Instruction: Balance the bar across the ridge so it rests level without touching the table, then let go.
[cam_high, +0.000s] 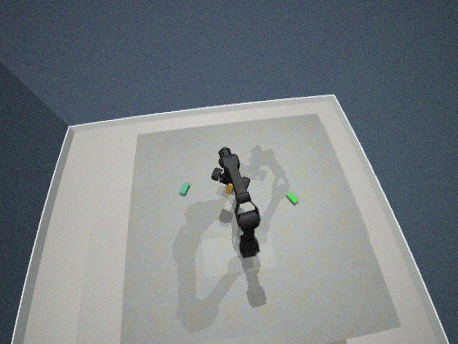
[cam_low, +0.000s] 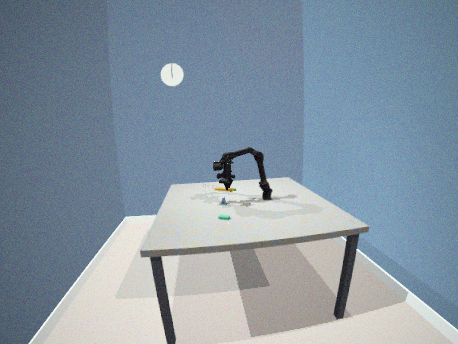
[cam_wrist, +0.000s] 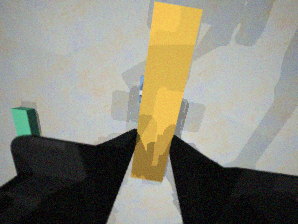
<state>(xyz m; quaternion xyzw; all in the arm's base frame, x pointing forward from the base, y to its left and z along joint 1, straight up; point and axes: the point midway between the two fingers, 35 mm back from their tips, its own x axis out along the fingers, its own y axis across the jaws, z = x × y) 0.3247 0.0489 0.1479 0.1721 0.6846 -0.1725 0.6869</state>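
The blue-grey ridge is 4 cm ahead of my gripper tip, 1 cm to the right of it and 9 cm below it. Round my gripper tip: yellow bar (3 cm ahead, 1 cm to the right); teal block (6 cm ahead, 27 cm to the left, 11 cm below).
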